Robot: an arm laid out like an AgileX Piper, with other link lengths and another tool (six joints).
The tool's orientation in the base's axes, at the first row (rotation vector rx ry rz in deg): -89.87 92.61 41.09
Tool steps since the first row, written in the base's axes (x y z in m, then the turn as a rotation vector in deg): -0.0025 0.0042 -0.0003 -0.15 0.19 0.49; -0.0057 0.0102 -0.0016 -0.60 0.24 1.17; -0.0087 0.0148 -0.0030 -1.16 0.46 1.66; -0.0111 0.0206 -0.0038 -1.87 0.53 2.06; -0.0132 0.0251 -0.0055 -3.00 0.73 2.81; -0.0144 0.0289 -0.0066 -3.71 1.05 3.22; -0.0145 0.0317 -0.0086 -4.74 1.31 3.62; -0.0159 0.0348 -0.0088 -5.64 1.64 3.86; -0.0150 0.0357 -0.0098 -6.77 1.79 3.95; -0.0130 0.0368 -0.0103 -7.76 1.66 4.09; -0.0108 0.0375 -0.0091 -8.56 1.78 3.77; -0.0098 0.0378 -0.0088 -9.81 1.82 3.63; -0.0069 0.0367 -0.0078 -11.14 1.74 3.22
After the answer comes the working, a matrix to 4 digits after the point.
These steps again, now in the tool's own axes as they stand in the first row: -0.0022 0.0029 0.0033 -0.52 0.11 -0.14; -0.0047 0.0067 0.0085 -1.13 0.49 -0.53; -0.0062 0.0103 0.0126 -1.68 1.01 -0.70; -0.0089 0.0132 0.0175 -2.08 1.67 -0.96; -0.0102 0.0159 0.0219 -2.85 2.72 -1.36; -0.0115 0.0175 0.0254 -3.40 3.41 -1.43; -0.0114 0.0181 0.0288 -3.92 4.41 -1.57; -0.0130 0.0198 0.0313 -4.34 5.30 -1.56; -0.0127 0.0191 0.0327 -4.55 6.42 -1.64; -0.0128 0.0173 0.0342 -4.63 7.38 -1.95; -0.0141 0.0150 0.0344 -4.47 8.21 -1.79; -0.0145 0.0140 0.0346 -4.43 9.47 -1.85; -0.0146 0.0109 0.0335 -4.10 10.83 -1.86
The tool's axes in the first row as the columns of a matrix, in the base's axes (rounded; the answer above uses it unrounded):
0.0416 -0.9900 0.1351
-0.5641 0.0883 0.8210
-0.8246 -0.1104 -0.5548

